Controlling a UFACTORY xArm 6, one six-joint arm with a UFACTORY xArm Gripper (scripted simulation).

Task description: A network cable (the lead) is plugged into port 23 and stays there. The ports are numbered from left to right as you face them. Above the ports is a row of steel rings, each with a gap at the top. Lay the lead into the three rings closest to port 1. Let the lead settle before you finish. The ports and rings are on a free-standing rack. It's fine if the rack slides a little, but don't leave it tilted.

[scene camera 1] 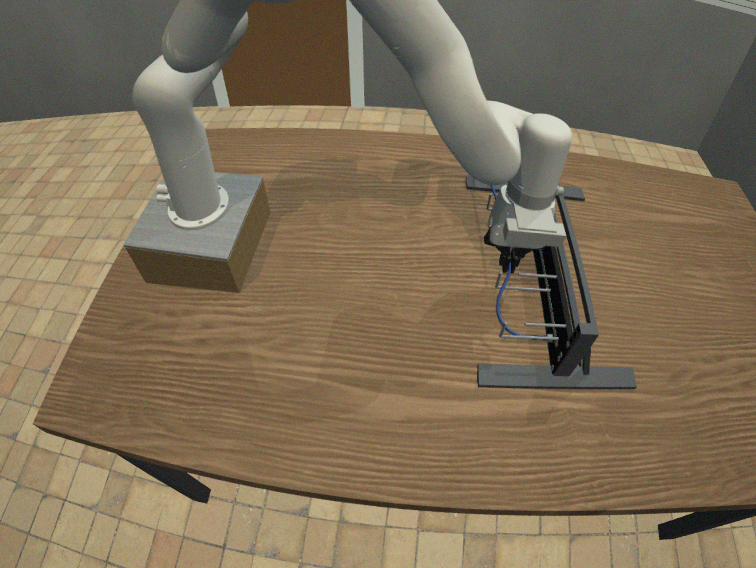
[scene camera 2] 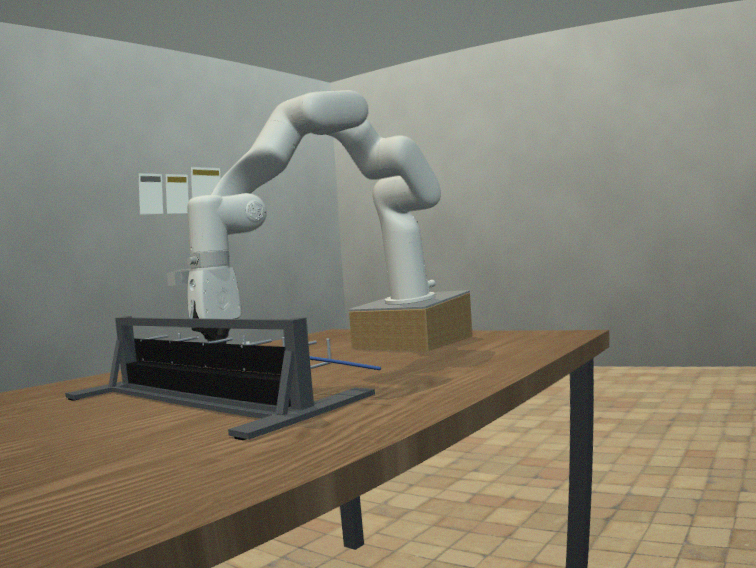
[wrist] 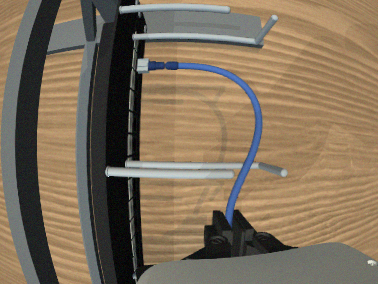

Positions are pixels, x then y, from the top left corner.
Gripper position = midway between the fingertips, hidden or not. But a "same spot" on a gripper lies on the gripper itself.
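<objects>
You'd find my gripper in scene camera 1 (pixel 507 267), and it shows in scene camera 2 and the wrist view too. On my gripper, (wrist: pixel 220 235) and (scene camera 2: pixel 205 338) are the same spot. There's also a dark grey rack, visible in scene camera 2 (pixel 220 386), in the wrist view and in scene camera 1. On that rack, (wrist: pixel 118 78) and (scene camera 1: pixel 558 308) are one and the same spot.
</objects>
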